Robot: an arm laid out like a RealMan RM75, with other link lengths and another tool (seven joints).
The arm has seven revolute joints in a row. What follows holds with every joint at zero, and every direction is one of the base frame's. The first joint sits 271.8 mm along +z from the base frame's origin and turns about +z. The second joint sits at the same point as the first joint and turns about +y. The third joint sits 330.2 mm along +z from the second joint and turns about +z. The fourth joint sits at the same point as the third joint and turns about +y. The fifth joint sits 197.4 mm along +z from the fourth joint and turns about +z. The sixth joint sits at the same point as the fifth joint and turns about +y. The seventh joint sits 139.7 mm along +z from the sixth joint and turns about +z. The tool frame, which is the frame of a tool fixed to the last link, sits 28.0 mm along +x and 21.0 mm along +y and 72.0 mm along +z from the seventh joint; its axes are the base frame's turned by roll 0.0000, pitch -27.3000 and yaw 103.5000 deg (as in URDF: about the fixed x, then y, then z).
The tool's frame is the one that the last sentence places.
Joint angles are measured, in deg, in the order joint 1, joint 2, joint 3, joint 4, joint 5, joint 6, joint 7. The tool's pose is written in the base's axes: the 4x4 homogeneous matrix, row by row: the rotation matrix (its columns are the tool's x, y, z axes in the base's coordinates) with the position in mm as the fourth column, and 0 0 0 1 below. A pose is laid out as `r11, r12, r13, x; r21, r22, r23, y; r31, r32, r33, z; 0, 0, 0, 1`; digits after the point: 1 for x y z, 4 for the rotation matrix.
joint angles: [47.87, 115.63, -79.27, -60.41, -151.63, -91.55, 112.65]
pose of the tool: 0.0446, -0.7912, 0.6099, 284.0; -0.7934, 0.3429, 0.5029, 402.9; -0.6071, -0.5063, -0.6125, -45.9; 0, 0, 0, 1
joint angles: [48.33, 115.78, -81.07, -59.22, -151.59, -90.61, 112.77]
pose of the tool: 0.0640, -0.7855, 0.6155, 284.7; -0.8023, 0.3263, 0.4999, 402.6; -0.5935, -0.5258, -0.6093, -50.8; 0, 0, 0, 1
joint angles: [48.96, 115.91, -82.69, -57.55, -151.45, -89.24, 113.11]
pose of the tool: 0.0773, -0.7798, 0.6212, 285.4; -0.8071, 0.3169, 0.4981, 403.4; -0.5853, -0.5399, -0.6049, -56.4; 0, 0, 0, 1
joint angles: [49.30, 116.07, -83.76, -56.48, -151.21, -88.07, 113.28]
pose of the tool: 0.0852, -0.7791, 0.6211, 285.6; -0.8090, 0.3097, 0.4995, 404.0; -0.5815, -0.5451, -0.6039, -61.0; 0, 0, 0, 1
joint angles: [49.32, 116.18, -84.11, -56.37, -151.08, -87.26, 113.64]
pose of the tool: 0.0863, -0.7824, 0.6168, 284.7; -0.8041, 0.3108, 0.5068, 405.5; -0.5883, -0.5397, -0.6023, -63.5; 0, 0, 0, 1
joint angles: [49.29, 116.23, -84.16, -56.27, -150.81, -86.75, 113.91]
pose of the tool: 0.0811, -0.7859, 0.6130, 283.9; -0.8004, 0.3151, 0.5099, 406.1; -0.5939, -0.5320, -0.6035, -65.2; 0, 0, 0, 1
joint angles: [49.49, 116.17, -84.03, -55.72, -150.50, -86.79, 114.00]
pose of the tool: 0.0722, -0.7849, 0.6154, 283.8; -0.8026, 0.3206, 0.5031, 405.6; -0.5922, -0.5302, -0.6068, -65.7; 0, 0, 0, 1
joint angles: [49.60, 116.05, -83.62, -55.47, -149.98, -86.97, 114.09]
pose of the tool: 0.0584, -0.7871, 0.6141, 282.8; -0.8031, 0.3284, 0.4973, 405.2; -0.5930, -0.5222, -0.6129, -65.6; 0, 0, 0, 1
